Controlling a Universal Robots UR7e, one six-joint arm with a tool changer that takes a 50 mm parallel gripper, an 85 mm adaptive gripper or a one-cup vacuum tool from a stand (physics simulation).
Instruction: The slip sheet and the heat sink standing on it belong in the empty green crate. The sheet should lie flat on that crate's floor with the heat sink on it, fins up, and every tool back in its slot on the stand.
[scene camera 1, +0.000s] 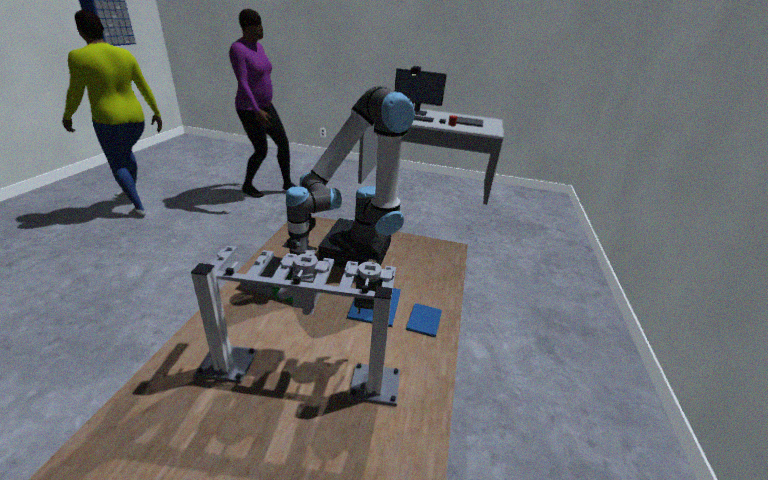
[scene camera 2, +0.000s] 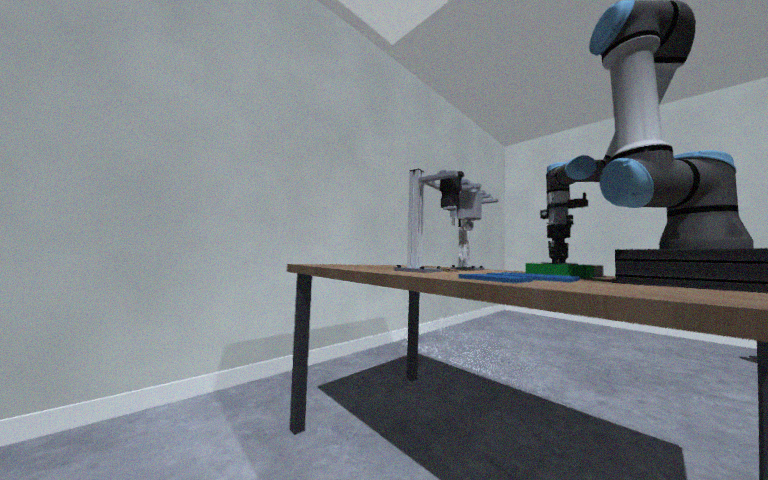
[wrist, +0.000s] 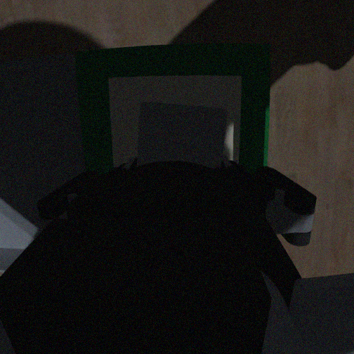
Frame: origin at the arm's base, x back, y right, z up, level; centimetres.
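Seen in the pictures: hand, its tool point: (scene camera 2: 558, 220); arm's base, origin of its link: (scene camera 1: 367, 235) (scene camera 2: 702, 250).
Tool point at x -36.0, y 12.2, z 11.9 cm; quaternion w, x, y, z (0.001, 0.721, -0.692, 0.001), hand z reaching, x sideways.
Pixels of each thing's top centre, then the offset from my tool point to it. "pt": a spot on its surface instead.
- green crate, a spot on its surface: (scene camera 2: 538, 268) pt dz -18.3, dx -4.3, dy -6.9 cm
- smaller blue panel, centre of its top: (scene camera 2: 495, 275) (scene camera 1: 424, 318) dz -19.7, dx +3.7, dy -49.8 cm
The green crate (scene camera 1: 283, 294) (scene camera 2: 538, 268) (wrist: 175, 60) stands on the table, partly hidden behind the stand in scene camera 1. My gripper (scene camera 2: 557, 261) (wrist: 181, 163), the adaptive one, points down into it. Its fingers, largely hidden in the wrist view, are at both sides of the heat sink (wrist: 181, 131) and look shut on it. The heat sink is a dark block inside the crate walls; shadow hides its fins. The slip sheet (wrist: 124, 120) seems to be the flat greyish area under and around it. The tool stand (scene camera 1: 380, 339) (scene camera 2: 415, 226) holds two tools; its left slot is empty.
A dark grey container (wrist: 40, 110) adjoins the green crate. A large blue panel (scene camera 1: 382, 316) and a smaller blue panel (scene camera 1: 424, 319) lie on the table. A person in yellow (scene camera 1: 107, 84) and a person in purple (scene camera 1: 252, 76) are on the floor beyond the table.
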